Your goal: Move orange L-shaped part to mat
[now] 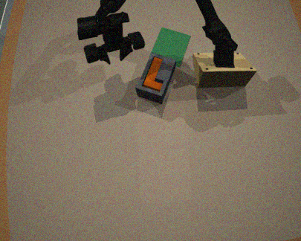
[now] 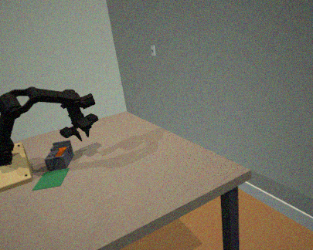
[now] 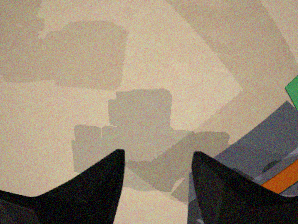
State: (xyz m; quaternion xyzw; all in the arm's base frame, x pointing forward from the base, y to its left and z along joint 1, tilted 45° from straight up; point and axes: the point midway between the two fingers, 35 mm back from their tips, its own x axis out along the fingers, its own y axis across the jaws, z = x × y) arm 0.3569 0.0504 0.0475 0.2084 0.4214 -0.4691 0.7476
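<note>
My gripper tip is 14 cm past the orange l-shaped part, 5 cm above it and 4 cm to the right of it. The rest, counted from my gripper tip: green mat 18 cm behind, 12 cm to the right, 12 cm below.
</note>
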